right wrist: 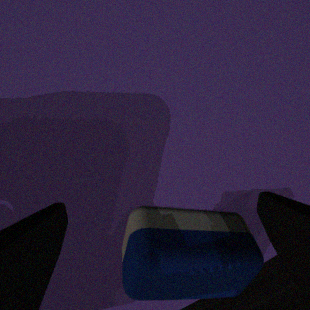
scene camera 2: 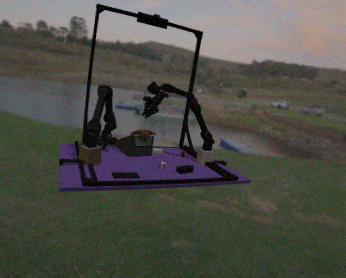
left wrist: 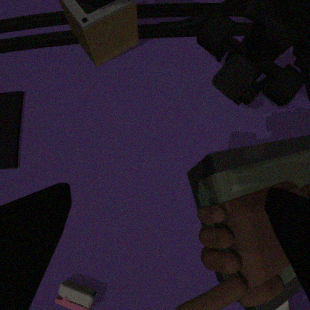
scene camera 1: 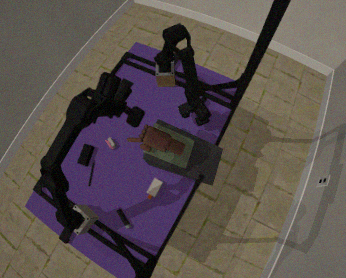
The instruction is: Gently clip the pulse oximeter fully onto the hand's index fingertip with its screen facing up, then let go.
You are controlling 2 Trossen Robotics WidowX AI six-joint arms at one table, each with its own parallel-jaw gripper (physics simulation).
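Seen in the pictures: left gripper, fingertip midpoint: (scene camera 2: pixel 143 116) (left wrist: pixel 170 195) (scene camera 1: pixel 132 106); right gripper, fingertip midpoint: (right wrist: pixel 163 207); left arm's base, origin of the base link: (scene camera 2: pixel 206 149) (scene camera 1: pixel 76 219); right arm's base, origin of the base link: (scene camera 2: pixel 90 145) (scene camera 1: pixel 164 67).
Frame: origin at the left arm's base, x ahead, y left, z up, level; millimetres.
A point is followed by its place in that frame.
The pulse oximeter, taken to be the blue and pale grey block (right wrist: pixel 192 262) @(x 800, y -133, z -75 mm), lies on the purple mat between the right fingers in the right wrist view. My right gripper (scene camera 1: pixel 195 115) @(x 794, y -137, z -101 mm) (right wrist: pixel 163 207) @(x 794, y -137, z -101 mm) (left wrist: pixel 237 73) @(x 794, y -137, z -101 mm) is open and low over the mat, beside the stand. The brown hand (scene camera 1: pixel 162 139) @(x 520, y -117, z 76 mm) (scene camera 2: pixel 143 133) @(x 509, y -23, z 80 mm) (left wrist: pixel 252 227) @(x 513, y -61, z 99 mm) rests on the stand's green pad (scene camera 1: pixel 175 159) @(x 492, y -201, z 14 mm), its index finger (scene camera 1: pixel 133 140) (left wrist: pixel 215 297) pointing out past the edge with nothing on its tip. My left gripper (scene camera 2: pixel 149 107) (left wrist: pixel 170 195) @(x 534, y 22, z 205 mm) is open and empty, high above the mat.
The dark grey stand (scene camera 1: pixel 209 162) @(x 583, y -330, z -62 mm) is beside the right gripper. On the mat lie a pink and white block (scene camera 1: pixel 110 143) @(x 378, y 132, z -74 mm) (scene camera 2: pixel 163 164) @(x 387, y 161, z -78 mm) (left wrist: pixel 76 294) @(x 389, y 134, z -74 mm), a black box (scene camera 1: pixel 86 155) @(x 251, y 198, z -70 mm) (scene camera 2: pixel 185 169) @(x 259, y 241, z -76 mm), a thin black stick (scene camera 1: pixel 91 173) @(x 193, y 125, z -97 mm), a white box (scene camera 1: pixel 155 186) @(x 344, y -186, z -77 mm) and a dark cylinder (scene camera 1: pixel 123 218) @(x 130, y -155, z -80 mm).
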